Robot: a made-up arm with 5 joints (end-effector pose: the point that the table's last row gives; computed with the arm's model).
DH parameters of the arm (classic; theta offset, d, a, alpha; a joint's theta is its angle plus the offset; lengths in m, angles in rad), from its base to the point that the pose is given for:
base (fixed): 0 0 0.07 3.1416
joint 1: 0 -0.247 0.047 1.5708
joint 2: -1.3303 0 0.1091 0
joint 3: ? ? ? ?
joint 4: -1.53 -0.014 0 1.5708
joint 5: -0.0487 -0.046 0 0
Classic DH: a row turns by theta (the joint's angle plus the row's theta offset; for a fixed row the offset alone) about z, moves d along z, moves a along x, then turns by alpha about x.
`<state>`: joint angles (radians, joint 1 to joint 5).
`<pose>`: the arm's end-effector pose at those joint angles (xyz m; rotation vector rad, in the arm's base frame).
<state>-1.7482 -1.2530 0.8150 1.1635 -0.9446</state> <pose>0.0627 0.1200 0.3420 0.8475 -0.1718 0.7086</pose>
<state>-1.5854 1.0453 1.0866 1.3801 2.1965</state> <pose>0.0835 0.0359 0.1667 -0.6526 -2.2593 -1.5396</pose>
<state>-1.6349 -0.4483 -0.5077 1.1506 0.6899</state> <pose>0.0744 0.1501 0.4684 0.7941 -1.4645 1.8396</pose>
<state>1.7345 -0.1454 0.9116 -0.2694 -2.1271</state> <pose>0.0223 -0.2028 0.2361 -0.2940 1.3105 2.0914</pose>
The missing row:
joint 3: 1.2895 0 0.1471 0
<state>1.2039 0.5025 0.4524 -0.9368 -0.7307</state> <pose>0.1490 -0.2445 0.2100 -0.3751 -1.7405 -1.5173</pose>
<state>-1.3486 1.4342 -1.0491 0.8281 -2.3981</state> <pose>0.1520 0.2994 0.1429 0.3561 0.1208 -1.0860</pose>
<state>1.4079 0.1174 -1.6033 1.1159 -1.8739</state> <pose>0.0780 -0.1351 0.5128 -0.6383 2.4252 1.7095</pose>
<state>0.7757 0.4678 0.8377 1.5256 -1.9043</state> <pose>0.1448 -0.0930 0.1755 -0.9319 1.3959 -2.2523</pose>
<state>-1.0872 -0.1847 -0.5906 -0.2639 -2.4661</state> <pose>0.1648 0.1503 0.5027 2.6281 0.6159 -0.4811</pose>
